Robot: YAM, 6 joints.
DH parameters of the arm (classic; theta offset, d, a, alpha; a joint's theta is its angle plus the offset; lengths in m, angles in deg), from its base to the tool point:
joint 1: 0 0.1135 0.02 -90
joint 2: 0 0 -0.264 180
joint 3: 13.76 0 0.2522 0
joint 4: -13.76 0 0.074 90
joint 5: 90 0 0 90
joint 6: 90 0.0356 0 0
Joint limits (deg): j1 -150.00..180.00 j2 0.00..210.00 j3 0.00..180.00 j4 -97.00..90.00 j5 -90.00..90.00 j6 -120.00..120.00
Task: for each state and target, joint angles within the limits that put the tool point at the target. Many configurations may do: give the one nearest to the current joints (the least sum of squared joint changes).
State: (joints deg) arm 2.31 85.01 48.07 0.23 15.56 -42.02
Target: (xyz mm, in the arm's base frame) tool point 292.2 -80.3 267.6
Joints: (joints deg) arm -13.33 76.84 50.36 0.40 17.60 -42.02
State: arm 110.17 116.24 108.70 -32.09 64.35 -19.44
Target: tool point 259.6 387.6 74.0
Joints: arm 60.13 140.05 97.24 -32.60 64.27 -19.44
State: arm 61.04 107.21 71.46 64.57 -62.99 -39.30
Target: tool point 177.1 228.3 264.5
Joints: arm 45.59 84.95 37.04 67.86 -69.04 -39.30
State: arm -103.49 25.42 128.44 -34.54 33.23 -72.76
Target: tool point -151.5 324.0 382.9
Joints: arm -68.52 0.00 118.84 -63.42 38.88 -72.76
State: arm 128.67 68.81 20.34 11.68 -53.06 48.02
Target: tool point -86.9 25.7 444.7
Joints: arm 144.16 32.49 50.29 20.24 -57.58 48.02
